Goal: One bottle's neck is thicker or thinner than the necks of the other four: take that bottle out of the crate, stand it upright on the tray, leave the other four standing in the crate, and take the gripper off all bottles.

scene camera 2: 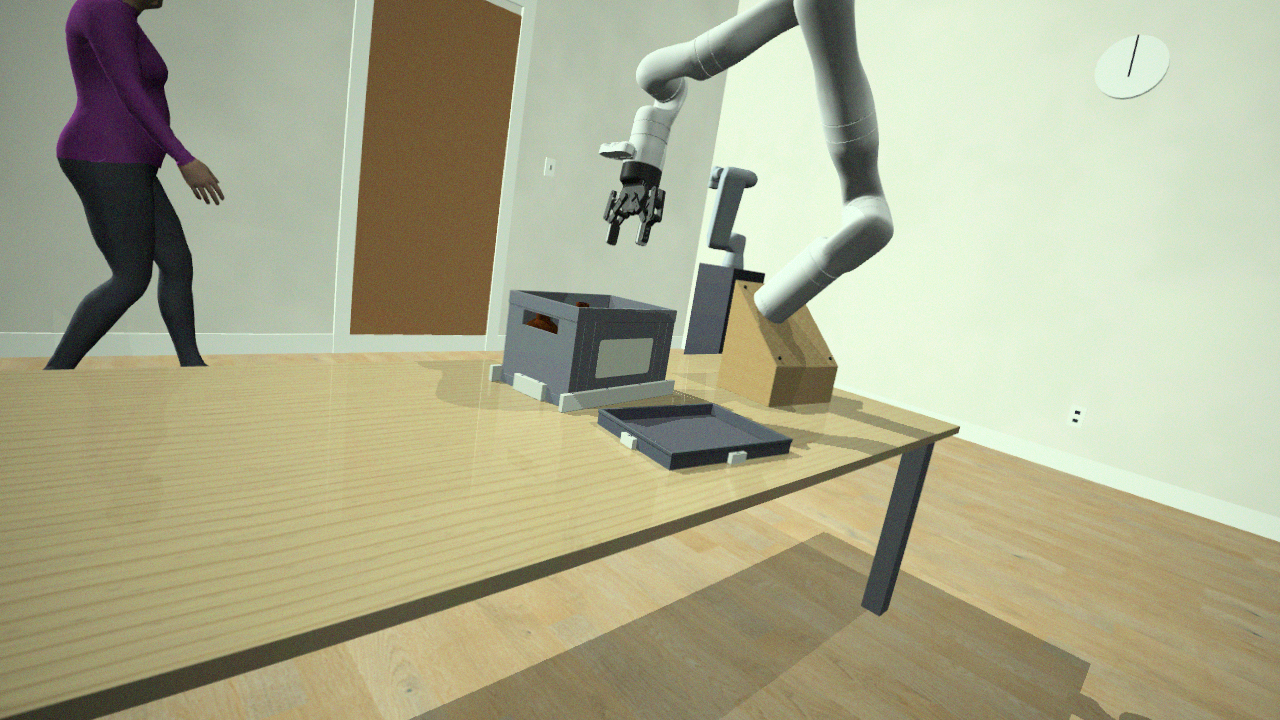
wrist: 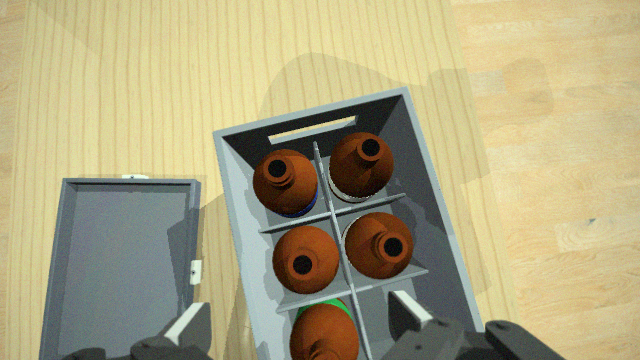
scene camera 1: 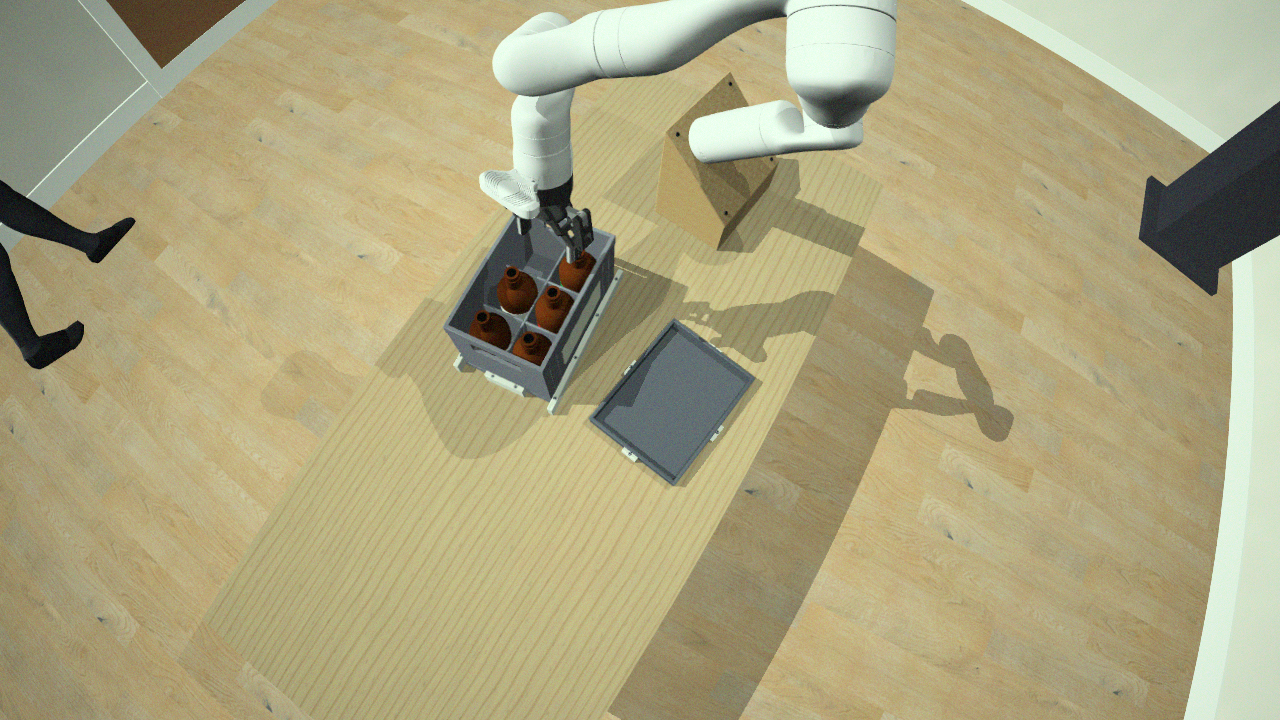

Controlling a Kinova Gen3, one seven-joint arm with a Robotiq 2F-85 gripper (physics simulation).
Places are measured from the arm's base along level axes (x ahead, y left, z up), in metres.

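Where they show: gripper, fingertip midpoint: (scene camera 2: 625, 244) (wrist: 301, 316) (scene camera 1: 548, 245); arm's base at its link origin: (scene camera 2: 769, 307) (scene camera 1: 706, 140).
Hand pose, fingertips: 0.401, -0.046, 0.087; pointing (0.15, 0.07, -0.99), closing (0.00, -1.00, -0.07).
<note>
Things, the pixels of their top centre, and the offset from my fingertips, as dx, dy, dz. "*": a spot on its surface instead. Level surfaces: height alone.
- grey crate at its top centre: (wrist: 349, 255) (scene camera 1: 530, 279) (scene camera 2: 597, 300) +0.020, -0.035, -0.112
- blue-labelled bottle at its top centre: (wrist: 277, 168) (scene camera 1: 528, 338) +0.102, +0.026, -0.124
- white-labelled bottle at its top centre: (wrist: 370, 147) (scene camera 1: 482, 316) +0.118, -0.062, -0.124
- middle-left bottle at its top centre: (wrist: 302, 264) (scene camera 1: 552, 292) +0.014, +0.006, -0.124
- middle-right bottle at its top centre: (wrist: 393, 247) (scene camera 1: 511, 272) +0.025, -0.075, -0.124
- green-labelled bottle at its top centre: (scene camera 1: 577, 251) -0.074, -0.010, -0.124
- grey tray at a spot on its surface: (wrist: 127, 250) * +0.030, +0.260, -0.282
- table at its surface level: dz -0.287
The grey crate (scene camera 1: 565, 368) (scene camera 2: 537, 358) (wrist: 440, 200) holds five upright brown bottles in six compartments. In the wrist view these are a blue-labelled bottle (wrist: 300, 197) (scene camera 1: 532, 347), a white-labelled bottle (wrist: 350, 175) (scene camera 1: 489, 331), a middle-left bottle (wrist: 320, 245) (scene camera 1: 554, 308), a middle-right bottle (wrist: 362, 250) (scene camera 1: 516, 293) and a green-labelled bottle (wrist: 325, 327) (scene camera 1: 577, 274). The near-right compartment is empty. I cannot tell clearly which neck differs. My gripper (scene camera 1: 550, 243) (scene camera 2: 627, 240) (wrist: 301, 316) is open and empty, well above the crate. The grey tray (scene camera 1: 675, 398) (scene camera 2: 702, 429) (wrist: 127, 250) is empty.
White blocks and strips line the crate and tray edges. The crate walls stand taller than the tray rim. The wooden robot base (scene camera 1: 689, 192) (scene camera 2: 751, 358) stands behind the tray. A person (scene camera 2: 111, 116) stands beyond the table (scene camera 1: 429, 573) (scene camera 2: 313, 501).
</note>
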